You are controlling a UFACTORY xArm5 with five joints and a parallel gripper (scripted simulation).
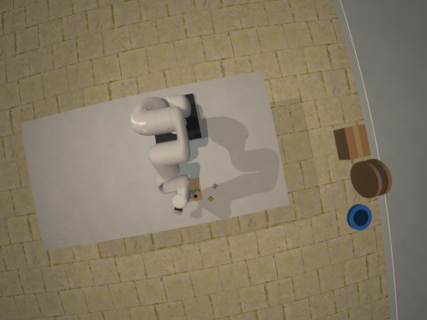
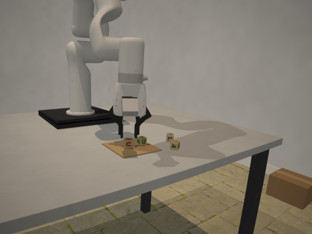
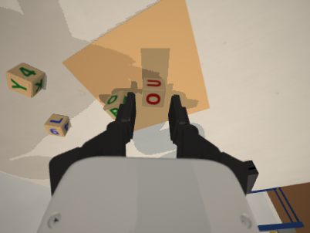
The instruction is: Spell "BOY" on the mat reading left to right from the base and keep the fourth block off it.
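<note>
Now: hand 50 mm above the tan mat and 10 mm to the right of it.
</note>
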